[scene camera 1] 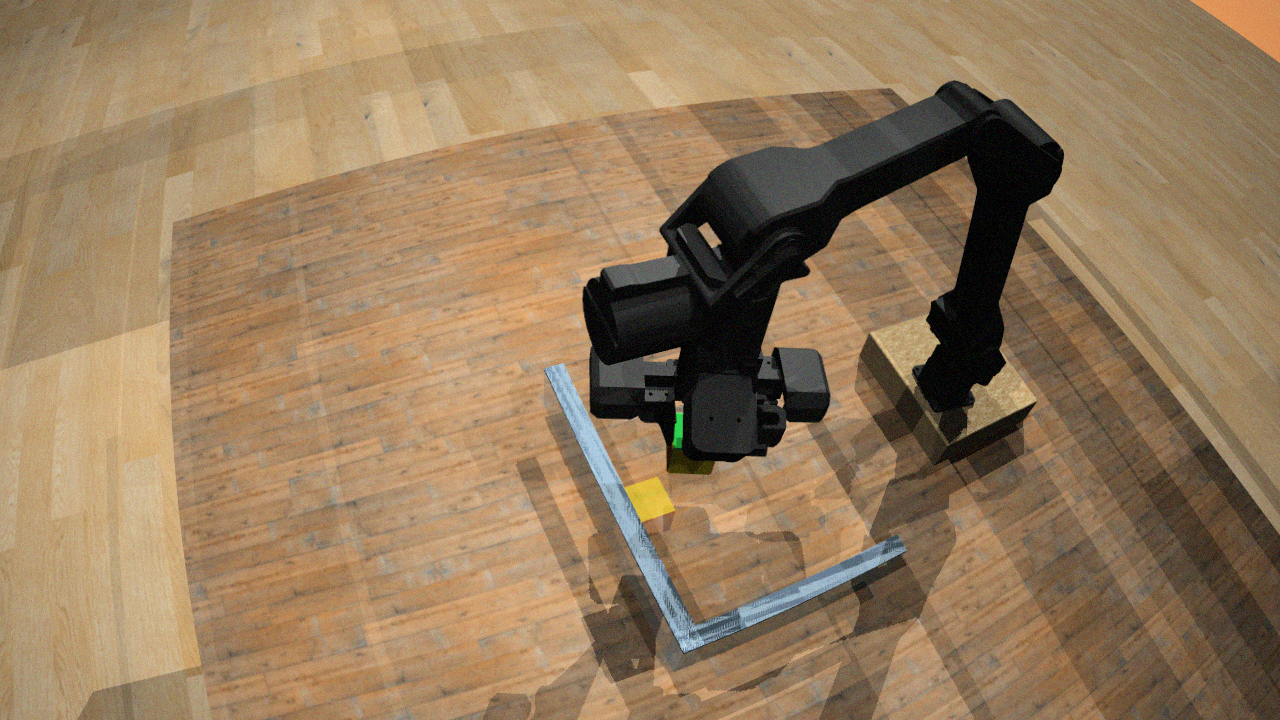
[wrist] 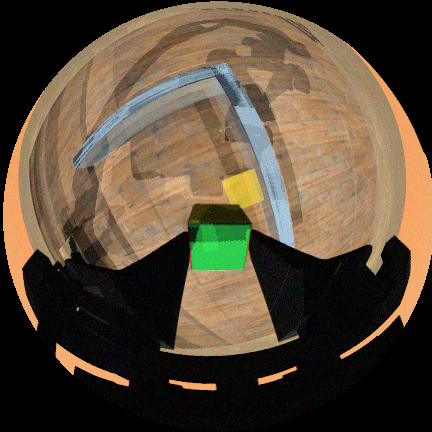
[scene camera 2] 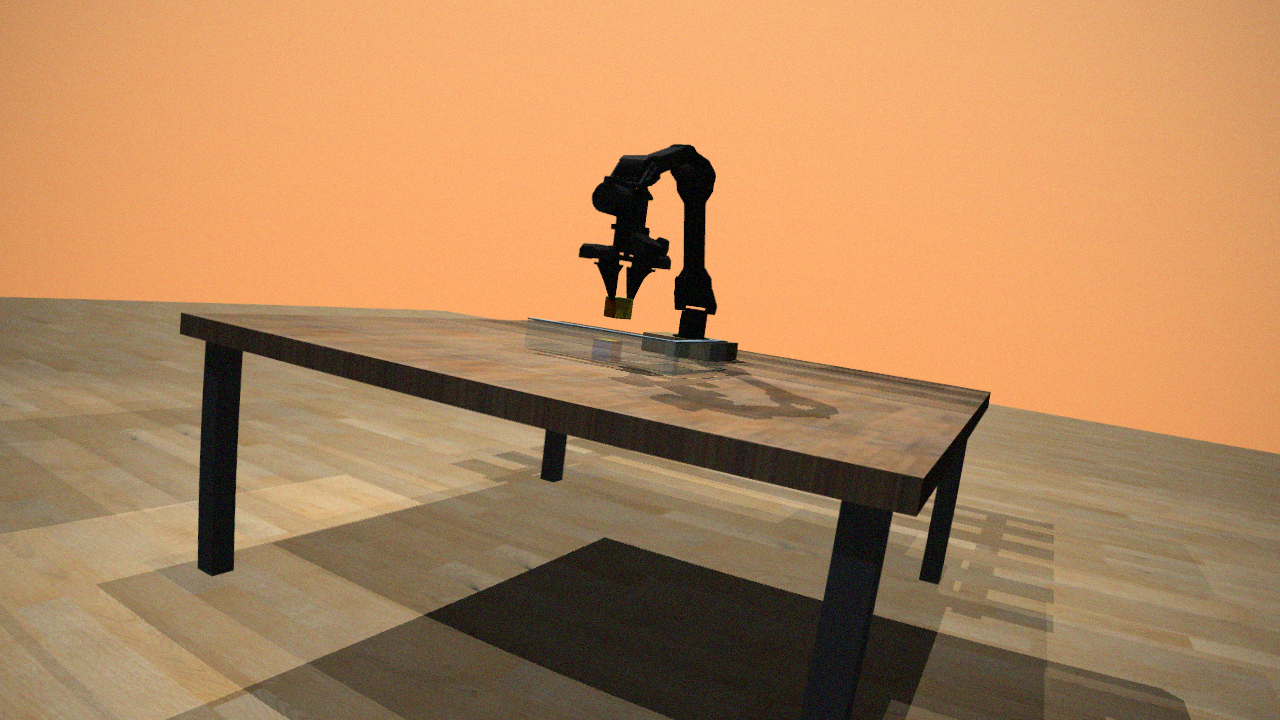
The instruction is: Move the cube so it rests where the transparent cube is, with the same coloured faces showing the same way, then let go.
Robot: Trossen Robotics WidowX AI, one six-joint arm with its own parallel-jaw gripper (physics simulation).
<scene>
My gripper (scene camera 1: 693,441) holds a cube (scene camera 1: 676,462), clear of everything else. Further things: a grey L-shaped rail (scene camera 1: 683,643) and a transparent cube (scene camera 1: 649,498).
The cube also shows in the wrist view (wrist: 218,234). My gripper also shows in the wrist view (wrist: 218,236) and in scene camera 2 (scene camera 2: 620,301). The grey L-shaped rail also shows in the wrist view (wrist: 217,80) and in scene camera 2 (scene camera 2: 668,357).
</scene>
